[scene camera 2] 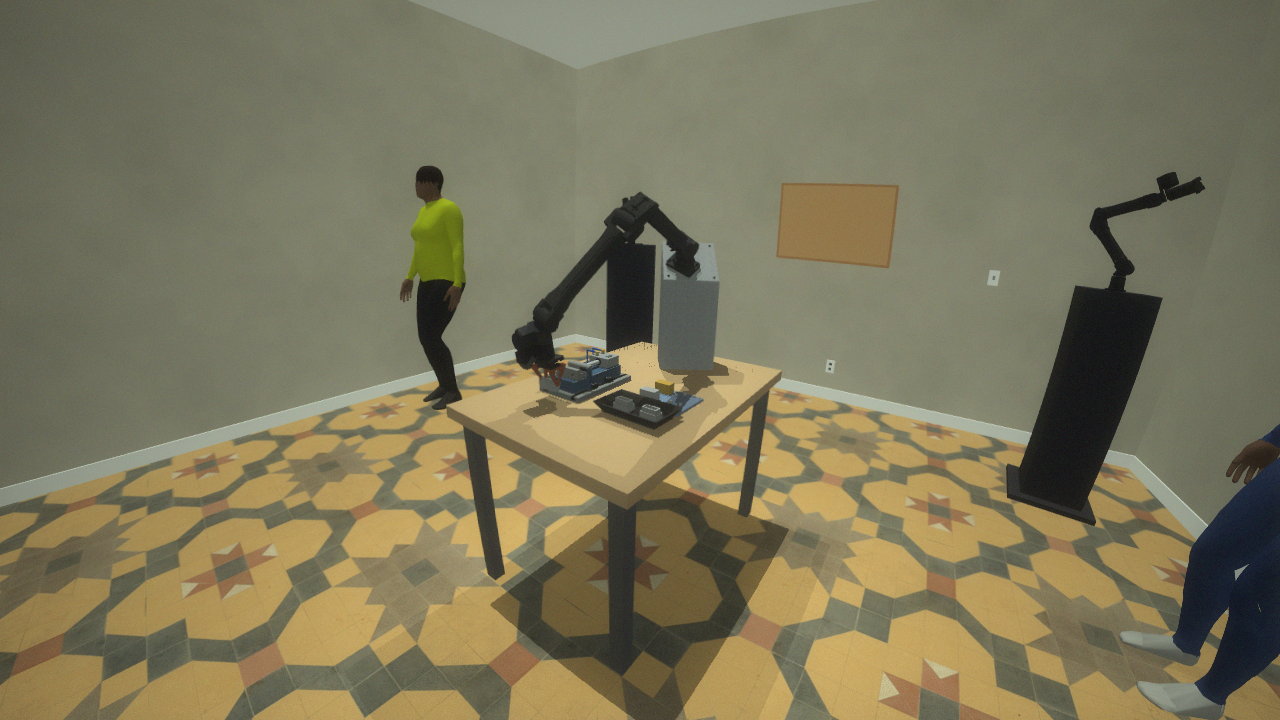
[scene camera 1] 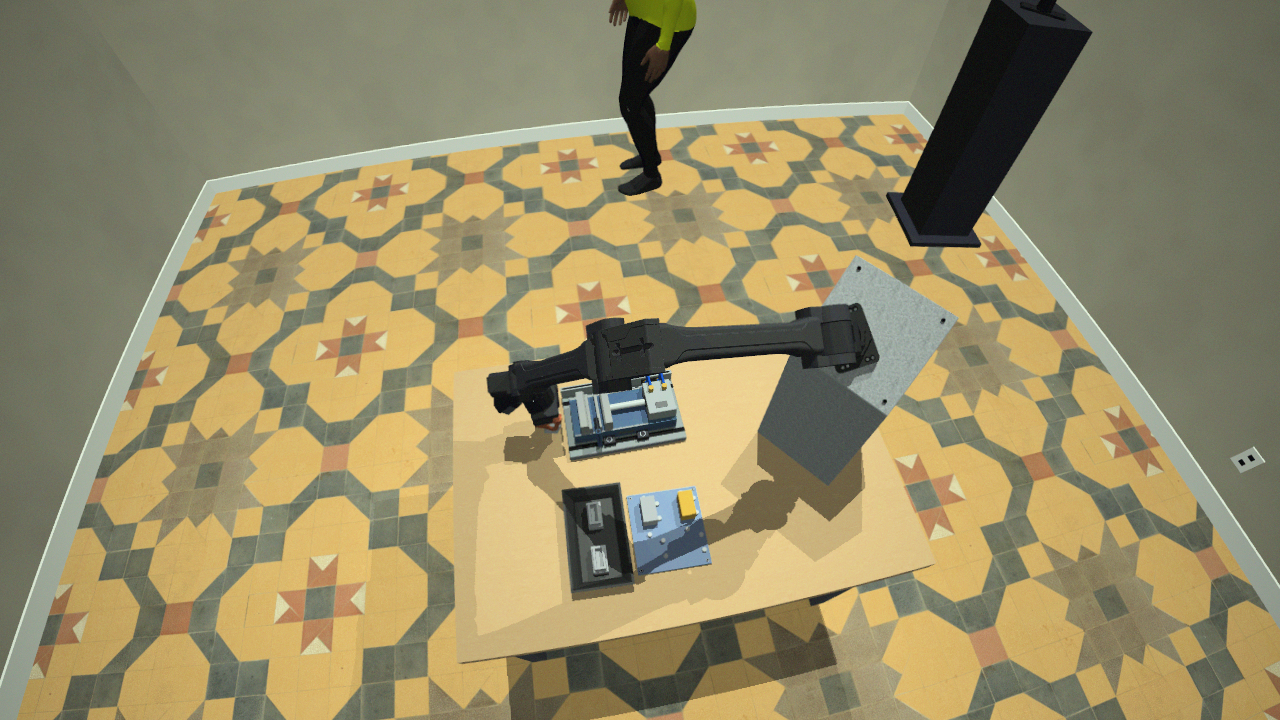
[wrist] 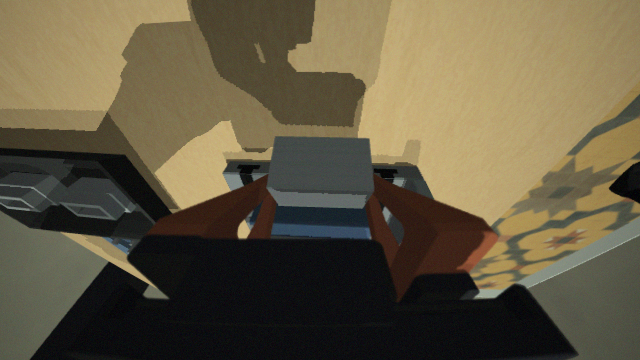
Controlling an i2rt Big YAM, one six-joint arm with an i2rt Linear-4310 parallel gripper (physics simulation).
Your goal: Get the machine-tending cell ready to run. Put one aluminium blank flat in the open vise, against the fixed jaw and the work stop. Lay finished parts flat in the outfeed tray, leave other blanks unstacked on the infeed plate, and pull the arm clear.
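Places are measured from the arm's base along level axes (x ahead, y left, z up), in centimetres.
Pixels of known places: gripper, between the fingertips: [scene camera 2: 551,384] [scene camera 1: 553,419] [wrist: 320,179]; arm's base, origin of its link: [scene camera 2: 682,265] [scene camera 1: 849,338].
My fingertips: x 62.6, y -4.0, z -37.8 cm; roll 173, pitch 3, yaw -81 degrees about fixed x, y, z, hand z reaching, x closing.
Ahead of a thing's pixels: the offset from my fingertips to its top centre. "pt": to the spot under its first point.
My gripper [scene camera 1: 552,422] [scene camera 2: 548,374] [wrist: 320,179] is shut on a grey aluminium blank {dx +0.6, dy +0.0, dz +2.4 cm} [wrist: 321,162], at the left end of the vise {dx -17.4, dy -2.7, dz +4.7 cm} [scene camera 1: 626,415] [scene camera 2: 592,376] [wrist: 320,219] in scene camera 1. Whether the blank touches the vise cannot be told; fingers and blank hide part of the vise in the wrist view. Two finished parts, one {dx -10.5, dy +24.3, dz -0.5 cm} [scene camera 1: 594,514] [scene camera 2: 623,404] and another {dx -11.7, dy +34.6, dz -0.5 cm} [scene camera 1: 598,559] [scene camera 2: 650,411], lie apart in the dark outfeed tray {pt dx -5.0, dy +32.4, dz -1.0 cm} [scene camera 1: 569,548]. A pale grey blank {dx -23.2, dy +23.5, dz -0.8 cm} [scene camera 1: 648,509] [scene camera 2: 648,392] sits on the blue infeed plate {dx -27.6, dy +27.4, dz -4.4 cm} [scene camera 1: 645,557].
A yellow block {dx -32.2, dy +22.4, dz -0.8 cm} [scene camera 1: 686,504] [scene camera 2: 664,386] sits beside the pale blank on the infeed plate. Blue-handled fittings {pt dx -26.6, dy -7.9, dz +4.5 cm} [scene camera 1: 657,381] stand at the vise's right end. The grey arm pedestal [scene camera 1: 819,420] [scene camera 2: 688,322] stands at the table's right. A person [scene camera 1: 646,80] [scene camera 2: 436,268] stands beyond the table.
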